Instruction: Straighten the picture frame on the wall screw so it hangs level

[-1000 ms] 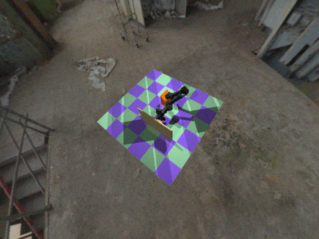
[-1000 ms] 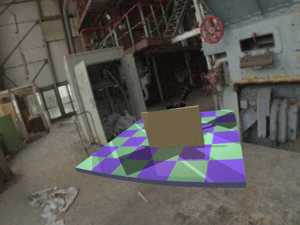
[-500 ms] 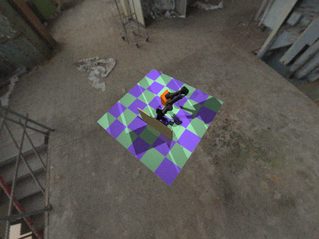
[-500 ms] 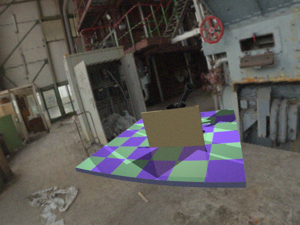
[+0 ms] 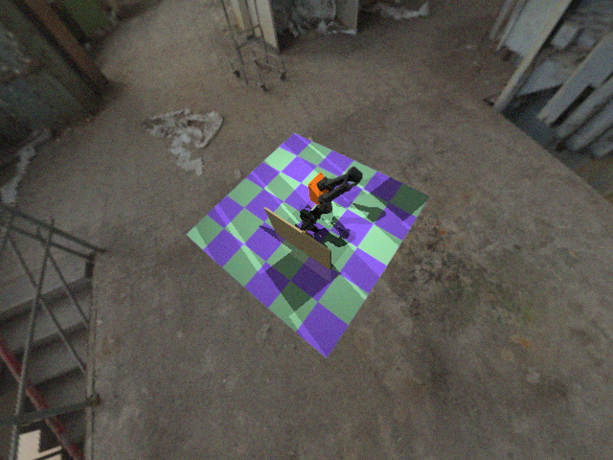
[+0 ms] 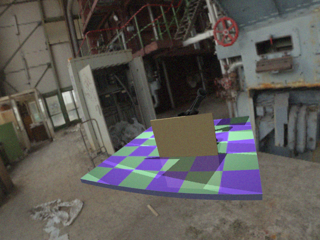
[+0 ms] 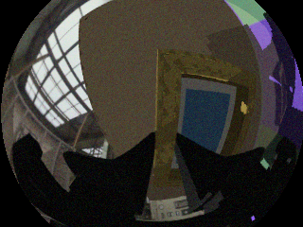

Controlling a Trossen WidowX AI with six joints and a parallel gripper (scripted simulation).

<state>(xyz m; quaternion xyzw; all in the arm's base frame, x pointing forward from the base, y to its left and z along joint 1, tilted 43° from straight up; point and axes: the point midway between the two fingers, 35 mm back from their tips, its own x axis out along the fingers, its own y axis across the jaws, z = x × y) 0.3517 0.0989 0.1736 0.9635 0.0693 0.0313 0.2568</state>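
Right now the picture frame is 50 mm below my gripper tip, 20 mm to the left of it and 10 mm ahead of it. From my gripper tip the other things lie so: tan wall board 70 mm below, 20 mm ahead.
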